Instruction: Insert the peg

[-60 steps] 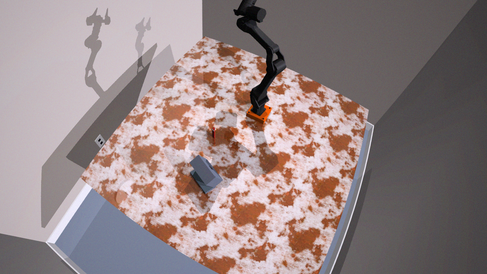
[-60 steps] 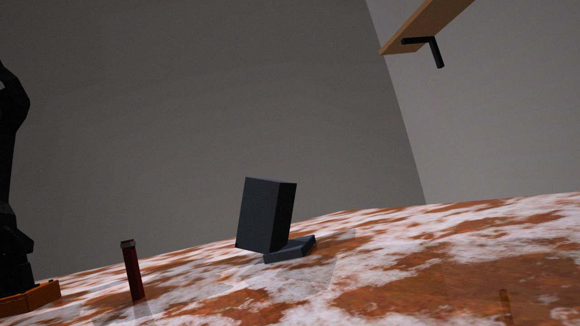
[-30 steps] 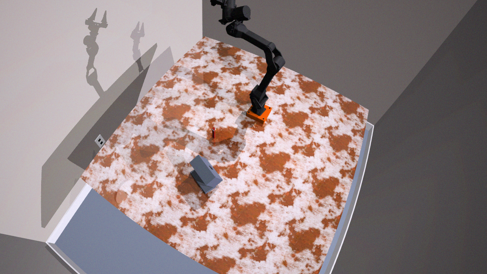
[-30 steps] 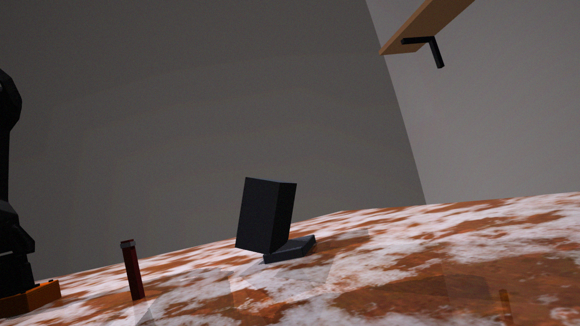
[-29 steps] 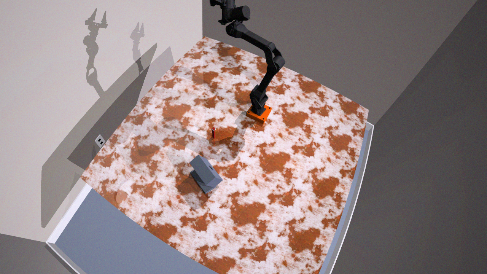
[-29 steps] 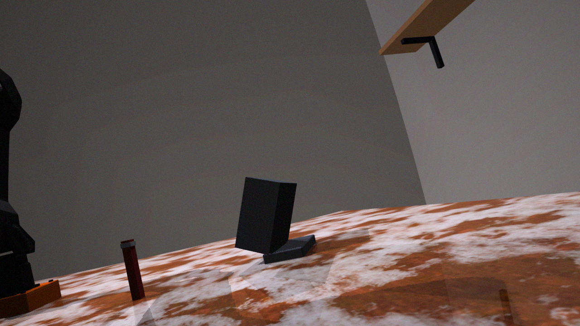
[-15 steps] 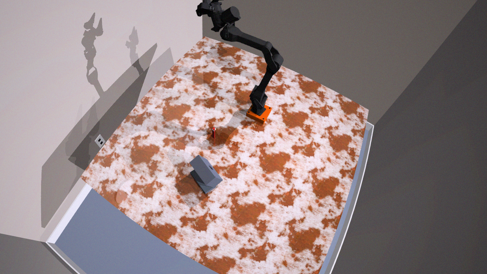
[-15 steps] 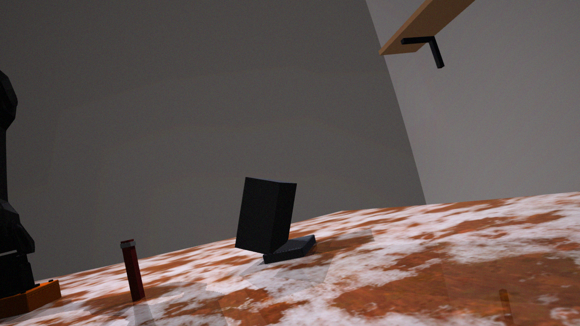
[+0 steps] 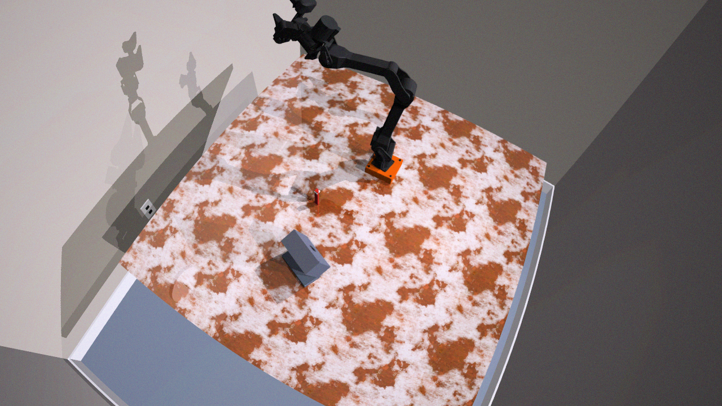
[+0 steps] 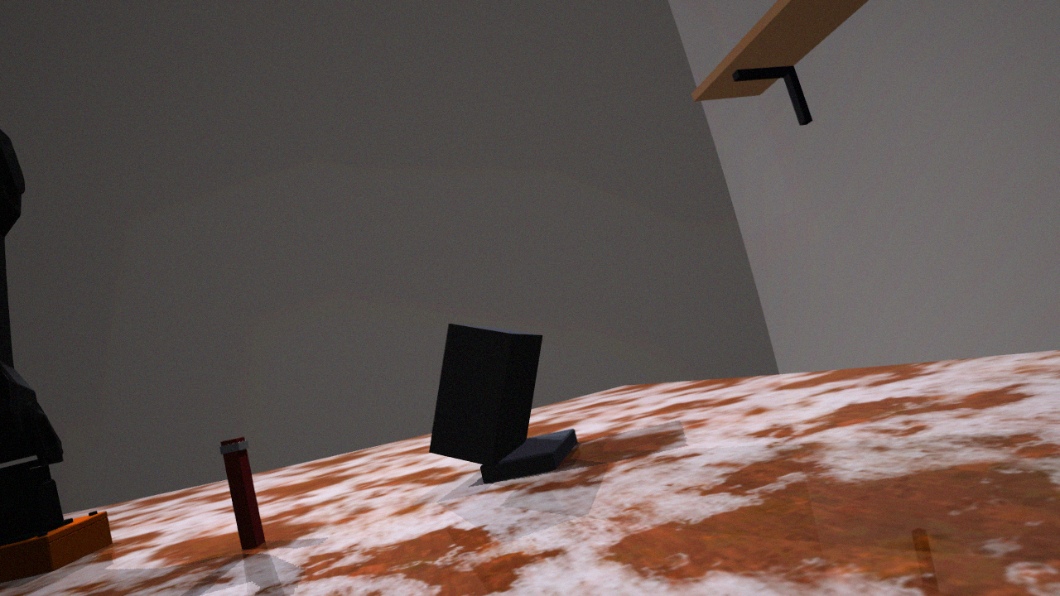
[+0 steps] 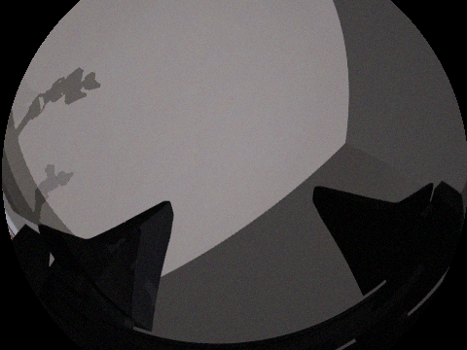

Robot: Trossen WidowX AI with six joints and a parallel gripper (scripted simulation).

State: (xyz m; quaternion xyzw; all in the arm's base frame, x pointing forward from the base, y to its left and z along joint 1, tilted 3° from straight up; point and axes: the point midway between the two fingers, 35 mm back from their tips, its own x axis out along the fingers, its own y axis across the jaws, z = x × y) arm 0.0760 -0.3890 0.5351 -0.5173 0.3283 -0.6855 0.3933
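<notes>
Right now my gripper tip is 22 cm short of the peg, 35 cm to the right of it and 51 cm above it. From my gripper tip the other things lie so: grey sloped panel 41 cm ahead, 46 cm to the left, 49 cm below.
</notes>
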